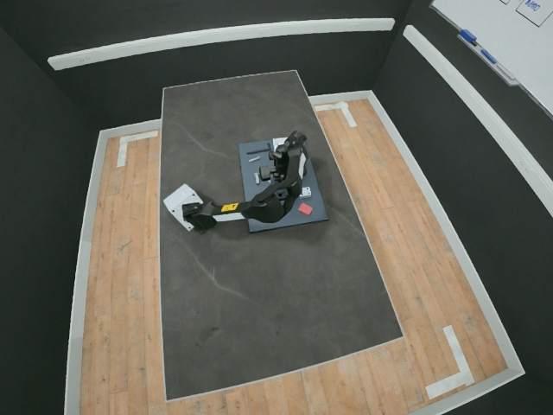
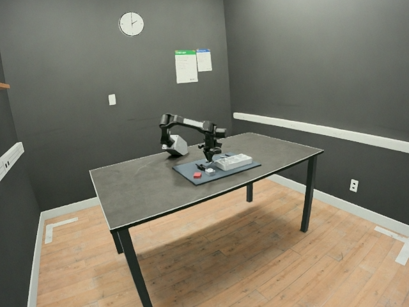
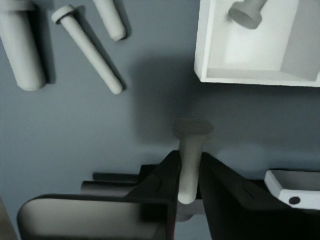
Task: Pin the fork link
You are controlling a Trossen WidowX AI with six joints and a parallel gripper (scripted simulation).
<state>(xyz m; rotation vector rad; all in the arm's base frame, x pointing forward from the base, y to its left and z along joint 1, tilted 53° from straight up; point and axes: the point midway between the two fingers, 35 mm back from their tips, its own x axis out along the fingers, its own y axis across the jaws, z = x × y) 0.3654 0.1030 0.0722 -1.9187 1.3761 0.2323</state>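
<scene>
The eye plate is 6 cm to the right of my hand and 6 cm below it. From my hand the other things lie so: grey block (8 cm ahead, 8 cm to the right, 5 cm below); then red block (4 cm ahead, 15 cm to the right, 6 cm below); then blue-grey mat (1 cm ahead, 4 cm to the left, 8 cm below).
</scene>
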